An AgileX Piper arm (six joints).
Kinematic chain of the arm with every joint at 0, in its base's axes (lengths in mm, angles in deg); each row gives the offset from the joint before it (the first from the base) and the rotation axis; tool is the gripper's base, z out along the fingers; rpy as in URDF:
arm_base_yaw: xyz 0 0 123 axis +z
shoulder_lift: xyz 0 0 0 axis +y
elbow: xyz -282.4 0 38.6 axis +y
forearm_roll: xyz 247.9 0 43.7 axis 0.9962 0 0.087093
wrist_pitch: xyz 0 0 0 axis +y
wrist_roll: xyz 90.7 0 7.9 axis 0.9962 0 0.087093
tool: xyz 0 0 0 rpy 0 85.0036 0
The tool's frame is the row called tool.
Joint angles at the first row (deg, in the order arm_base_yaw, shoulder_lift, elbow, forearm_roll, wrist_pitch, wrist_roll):
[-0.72 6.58 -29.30 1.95 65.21 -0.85]
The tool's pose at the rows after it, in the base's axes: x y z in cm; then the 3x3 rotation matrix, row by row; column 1 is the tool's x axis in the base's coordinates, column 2 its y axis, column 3 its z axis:
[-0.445, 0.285, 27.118], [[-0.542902, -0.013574, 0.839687], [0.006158, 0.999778, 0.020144], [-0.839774, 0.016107, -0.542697]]
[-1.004, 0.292, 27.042], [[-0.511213, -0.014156, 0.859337], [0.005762, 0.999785, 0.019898], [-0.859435, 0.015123, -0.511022]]
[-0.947, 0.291, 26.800], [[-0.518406, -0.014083, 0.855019], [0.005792, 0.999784, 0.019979], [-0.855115, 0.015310, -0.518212]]
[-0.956, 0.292, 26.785], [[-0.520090, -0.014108, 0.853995], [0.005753, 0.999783, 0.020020], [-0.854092, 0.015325, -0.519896]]
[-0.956, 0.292, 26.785], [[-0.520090, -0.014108, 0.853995], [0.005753, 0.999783, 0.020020], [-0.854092, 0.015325, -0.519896]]
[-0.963, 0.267, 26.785], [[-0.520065, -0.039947, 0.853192], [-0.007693, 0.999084, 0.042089], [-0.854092, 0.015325, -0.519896]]
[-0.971, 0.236, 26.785], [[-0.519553, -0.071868, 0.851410], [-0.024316, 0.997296, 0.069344], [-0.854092, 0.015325, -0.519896]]
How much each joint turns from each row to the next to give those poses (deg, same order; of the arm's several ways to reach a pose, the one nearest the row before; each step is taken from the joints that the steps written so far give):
[0.00 -5.20 0.71 -0.01 -0.11 0.00]
[0.00 -2.23 0.10 0.00 0.00 0.00]
[0.00 -0.11 0.47 0.00 0.11 0.00]
[0.00 0.01 0.00 0.00 0.12 0.00]
[0.00 0.00 0.00 0.00 0.00 0.00]
[1.48 0.00 0.00 0.00 -0.01 0.00]
[1.84 0.00 0.00 0.00 0.00 0.00]

